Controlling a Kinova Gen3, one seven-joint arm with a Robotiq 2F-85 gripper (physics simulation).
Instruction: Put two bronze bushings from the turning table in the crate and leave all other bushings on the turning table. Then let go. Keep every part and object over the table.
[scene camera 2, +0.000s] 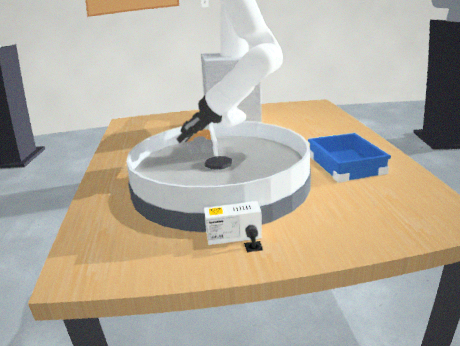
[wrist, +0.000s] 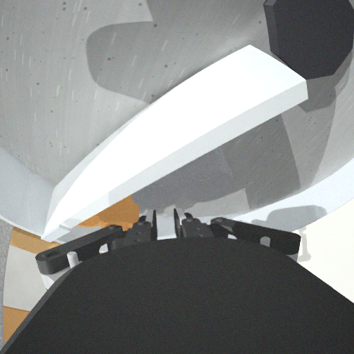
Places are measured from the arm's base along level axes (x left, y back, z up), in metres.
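Pixels of known places: gripper, fingertip midpoint: (scene camera 2: 181, 140); arm's base at its link origin: (scene camera 2: 234, 55).
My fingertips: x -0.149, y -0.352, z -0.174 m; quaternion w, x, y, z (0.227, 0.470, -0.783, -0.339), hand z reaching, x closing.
Ahead of a thing's pixels: the offset from my fingertips to its top centre. "*": to the spot under its first point. Level surfaces: height alone.
The turning table (scene camera 2: 220, 194) (wrist: 22, 182) has a white raised rim, a white upright divider {* dx +0.100, dy -0.101, dz +0.025 m} (scene camera 2: 215, 142) (wrist: 175, 127) and a dark round hub {dx +0.107, dy -0.143, dz -0.007 m} (scene camera 2: 218, 162) (wrist: 312, 37). Orange bronze bushings {dx +0.064, dy +0.008, dz +0.010 m} (scene camera 2: 204, 134) (wrist: 119, 212) show as a blurred patch left of the divider in the scene view, partly hidden; I cannot count them. Faint grey shapes beside them are too unclear to tell apart. My gripper (scene camera 2: 183, 137) (wrist: 165, 219) is empty, its fingers a narrow gap apart, at the back left of the turning table near the bronze patch. The blue crate {dx +0.437, dy -0.055, dz -0.018 m} (scene camera 2: 367, 168) stands right of the turning table.
A white control box {* dx +0.142, dy -0.395, dz -0.028 m} (scene camera 2: 232, 223) with a black knob {* dx +0.177, dy -0.407, dz -0.041 m} (scene camera 2: 252, 232) stands at the front of the turning table. The wooden table {dz -0.068 m} (scene camera 2: 150, 272) ends at a front edge. The raised rim runs around the bushings, and the divider stands close to the gripper.
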